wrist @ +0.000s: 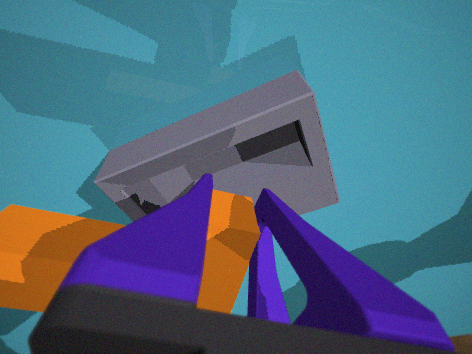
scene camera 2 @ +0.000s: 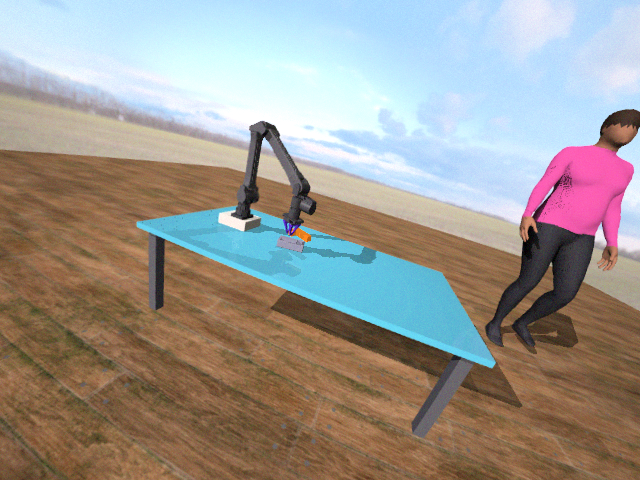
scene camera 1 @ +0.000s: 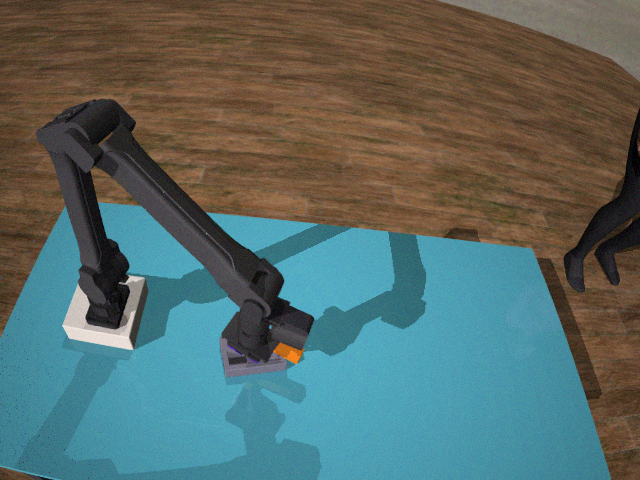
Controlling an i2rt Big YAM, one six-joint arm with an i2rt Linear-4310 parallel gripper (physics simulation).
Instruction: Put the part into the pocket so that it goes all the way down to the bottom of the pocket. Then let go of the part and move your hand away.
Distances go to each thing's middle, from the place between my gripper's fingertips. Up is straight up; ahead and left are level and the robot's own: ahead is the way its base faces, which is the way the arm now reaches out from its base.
My hand is 1 cm short of the grey pocket block point(scene camera 1: 235, 364), 4 cm to the right of it and 6 cm above it. From my hand the other things lie so: orange L-shaped part point(wrist: 47, 243) (5 cm ahead, 3 cm to the left, 1 cm above).
